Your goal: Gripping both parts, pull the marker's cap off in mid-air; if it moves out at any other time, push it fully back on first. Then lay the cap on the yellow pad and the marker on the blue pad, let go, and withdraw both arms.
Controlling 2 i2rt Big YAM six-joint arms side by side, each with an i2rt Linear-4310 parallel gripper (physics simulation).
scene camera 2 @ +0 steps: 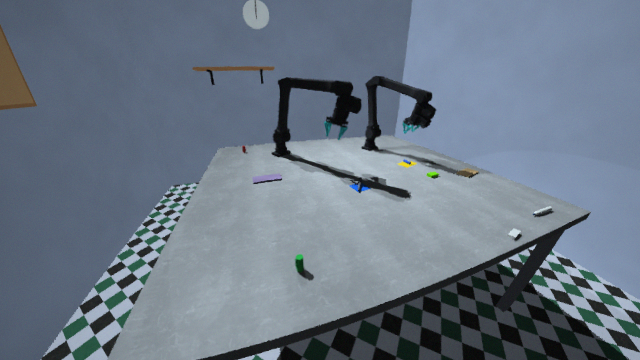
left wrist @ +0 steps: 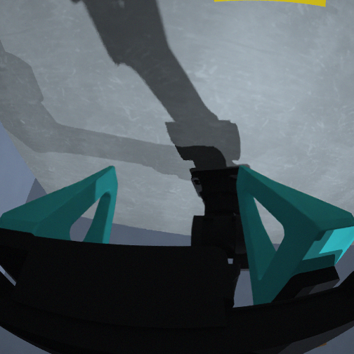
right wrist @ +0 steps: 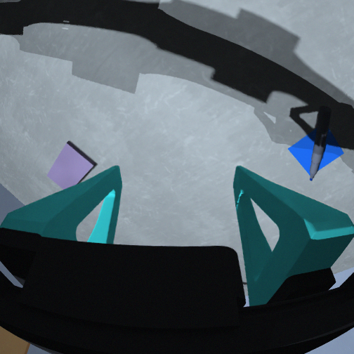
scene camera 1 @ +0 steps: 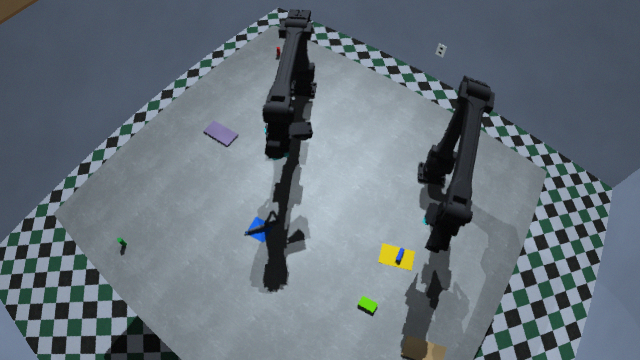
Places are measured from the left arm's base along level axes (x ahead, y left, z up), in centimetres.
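Where they show: left gripper, fingertip midpoint: [scene camera 2: 408, 132]; right gripper, fingertip midpoint: [scene camera 2: 332, 138]; left arm's base, origin of the base link: [scene camera 2: 369, 148] [scene camera 1: 431, 174]; right arm's base, origin of the base link: [scene camera 2: 281, 153] [scene camera 1: 303, 89].
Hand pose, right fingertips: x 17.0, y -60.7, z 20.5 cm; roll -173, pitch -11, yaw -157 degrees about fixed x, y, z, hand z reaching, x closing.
Observation:
Each offset is from my right fingertips to the top centre of the thing.
The blue cap {dx +20.8, dy +50.5, dz -18.6 cm} [scene camera 1: 400, 255] [scene camera 2: 407, 161] lies on the yellow pad {dx +21.4, dy +49.5, dz -20.5 cm} [scene camera 1: 386, 253] [scene camera 2: 401, 164]; an edge of the yellow pad [left wrist: 270, 2] shows in the left wrist view. The grey marker {dx +20.5, dy -0.8, dz -18.7 cm} [scene camera 1: 256, 230] [right wrist: 319, 145] lies uncapped across the blue pad {dx +21.4, dy -1.6, dz -20.5 cm} [scene camera 1: 258, 221] [right wrist: 300, 149] [scene camera 2: 356, 188], partly in the right arm's shadow, its tip towards the picture's left in scene camera 1. My right gripper [scene camera 2: 335, 134] [right wrist: 177, 174] is open and empty, high above the table and back from the blue pad. My left gripper [scene camera 2: 411, 129] [left wrist: 176, 174] is open and empty, high above the table and behind the yellow pad.
A purple block {dx -17.6, dy -31.6, dz -19.7 cm} [scene camera 1: 220, 133] [scene camera 2: 267, 178] [right wrist: 71, 165], a green cylinder {dx +41.4, dy -53.0, dz -15.7 cm} [scene camera 1: 121, 241] [scene camera 2: 299, 263], a lime block {dx +40.9, dy +41.6, dz -19.0 cm} [scene camera 1: 367, 305] [scene camera 2: 432, 175], a tan block {dx +54.3, dy +63.9, dz -19.7 cm} [scene camera 1: 431, 350] [scene camera 2: 468, 172] and a small red object {dx -75.1, dy -21.3, dz -15.7 cm} [scene camera 1: 278, 52] [scene camera 2: 244, 149] stand or lie on the table. Two white objects lie near the table's edge in scene camera 2.

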